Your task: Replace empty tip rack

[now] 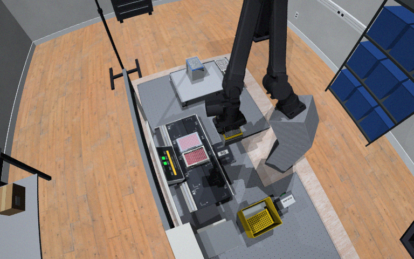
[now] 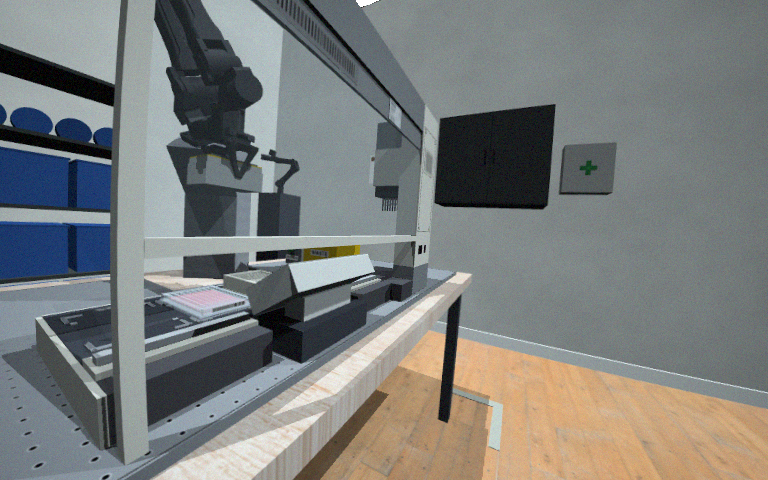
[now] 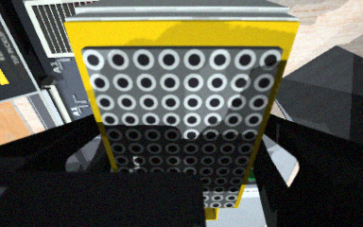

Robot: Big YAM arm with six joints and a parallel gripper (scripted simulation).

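The spare nest is 29 cm below my hand. Round my hand: clear tip-rack cover: 4 cm ahead, 35 cm to the left, 25 cm below; then pink plate: 15 cm ahead, 14 cm to the right, 24 cm below; then frame bar: 35 cm ahead, 13 cm below.
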